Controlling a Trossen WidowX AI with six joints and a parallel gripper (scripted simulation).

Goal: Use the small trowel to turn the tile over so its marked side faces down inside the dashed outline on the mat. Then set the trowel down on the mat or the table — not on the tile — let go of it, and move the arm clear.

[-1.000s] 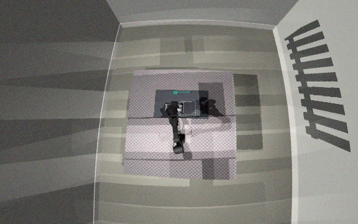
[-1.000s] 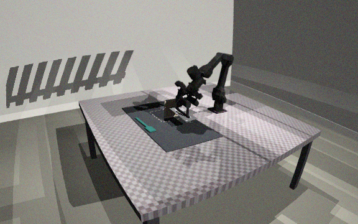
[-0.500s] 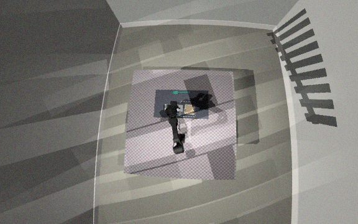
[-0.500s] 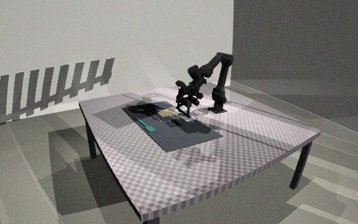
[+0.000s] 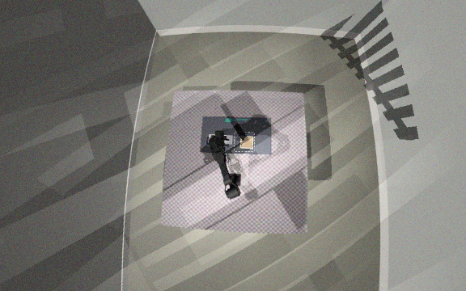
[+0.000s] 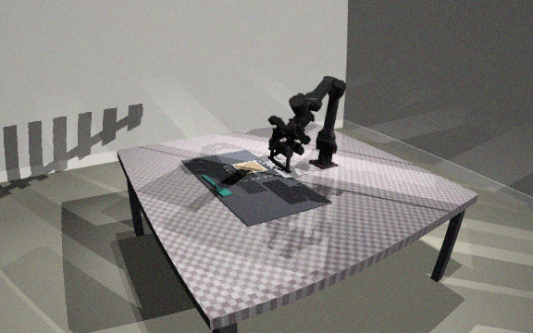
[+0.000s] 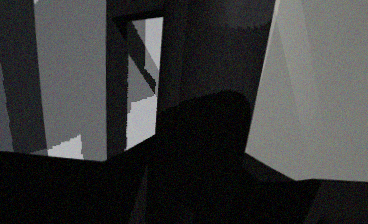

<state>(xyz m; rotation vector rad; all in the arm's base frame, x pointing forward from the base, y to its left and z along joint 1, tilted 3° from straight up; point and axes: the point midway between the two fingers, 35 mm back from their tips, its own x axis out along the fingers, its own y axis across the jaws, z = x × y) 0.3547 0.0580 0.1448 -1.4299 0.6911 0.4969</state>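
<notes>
The tile lies 20 cm to the right of my gripper tip, 14 cm below it and 6 cm behind it. Round my gripper tip: dark mat 16 cm below, 12 cm to the right, 2 cm ahead; then slim teal tool 16 cm ahead, 14 cm below, 11 cm to the right.
</notes>
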